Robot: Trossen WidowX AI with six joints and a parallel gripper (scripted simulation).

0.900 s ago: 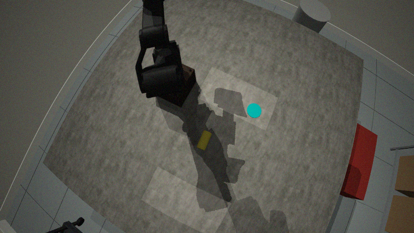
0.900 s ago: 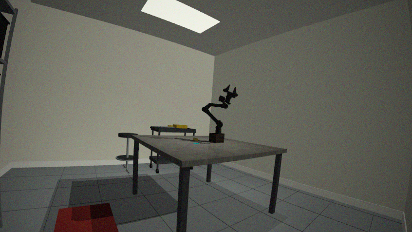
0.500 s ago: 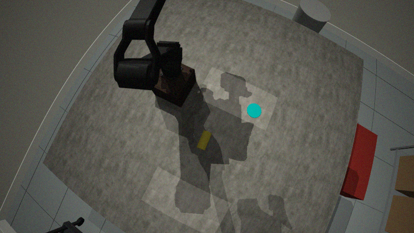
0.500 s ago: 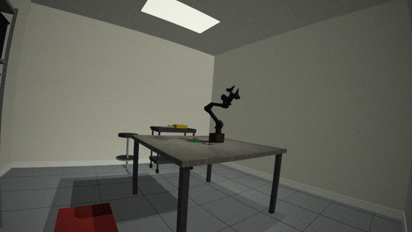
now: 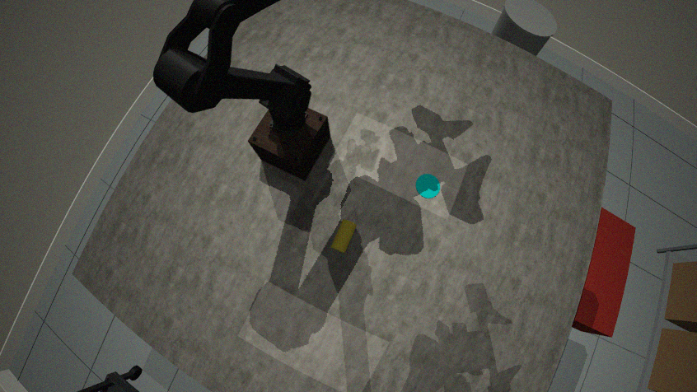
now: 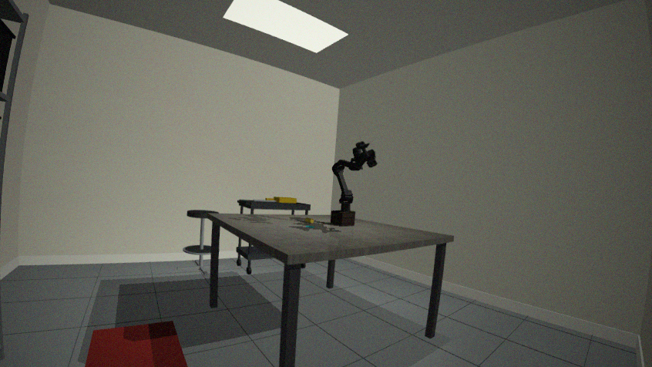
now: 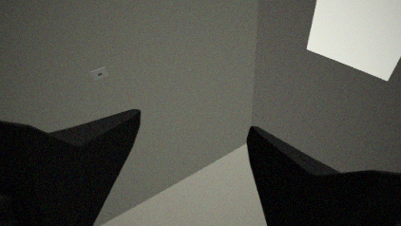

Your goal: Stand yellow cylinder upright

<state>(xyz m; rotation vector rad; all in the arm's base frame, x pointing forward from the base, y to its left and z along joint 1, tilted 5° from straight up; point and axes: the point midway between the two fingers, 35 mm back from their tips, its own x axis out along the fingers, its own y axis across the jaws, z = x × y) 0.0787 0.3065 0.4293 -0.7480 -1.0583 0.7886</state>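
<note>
Now: the yellow cylinder 530 mm below my gripper tip, 500 mm to the right of it and 80 mm ahead of it. The rest, counted from my gripper tip: cyan circle 540 mm below, 310 mm to the right, 210 mm ahead.
</note>
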